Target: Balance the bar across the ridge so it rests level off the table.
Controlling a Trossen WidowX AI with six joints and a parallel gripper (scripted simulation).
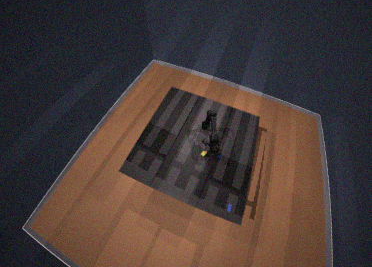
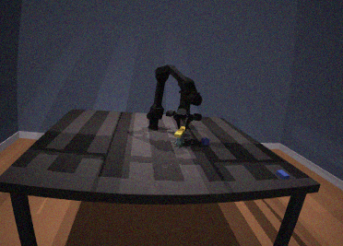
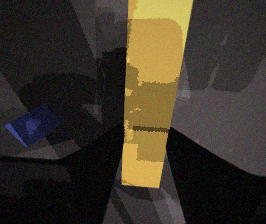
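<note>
My gripper tip is 3 cm short of the yellow bar and 1 cm to the left of it. From my gripper tip the other things lie so: blue cube 3 cm ahead, 13 cm to the left, 5 cm below.
</note>
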